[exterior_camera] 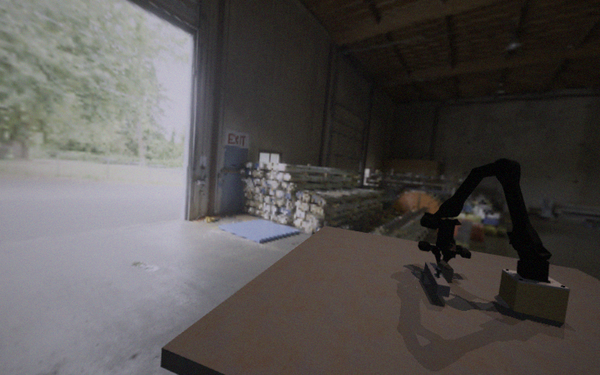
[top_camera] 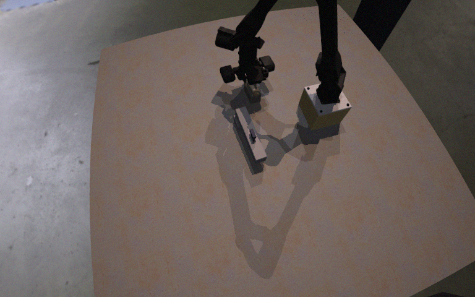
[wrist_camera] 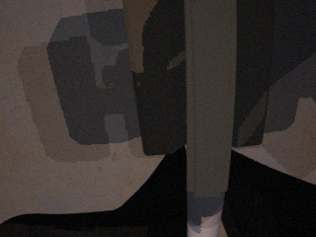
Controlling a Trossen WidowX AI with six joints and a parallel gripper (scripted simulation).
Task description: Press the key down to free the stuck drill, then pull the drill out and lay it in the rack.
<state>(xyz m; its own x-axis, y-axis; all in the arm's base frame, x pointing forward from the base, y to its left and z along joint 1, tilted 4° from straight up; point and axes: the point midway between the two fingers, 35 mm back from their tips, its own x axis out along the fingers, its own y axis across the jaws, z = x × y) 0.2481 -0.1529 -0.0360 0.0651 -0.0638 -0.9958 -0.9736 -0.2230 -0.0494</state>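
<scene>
The drill lies 1 cm behind my gripper tip, 4 cm to the left of it and 4 cm above it. From my gripper tip the other things lie so: grey fixture block: 2 cm ahead, 23 cm to the left, 3 cm above; then dark key: 2 cm ahead, 25 cm to the left, 4 cm above.
</scene>
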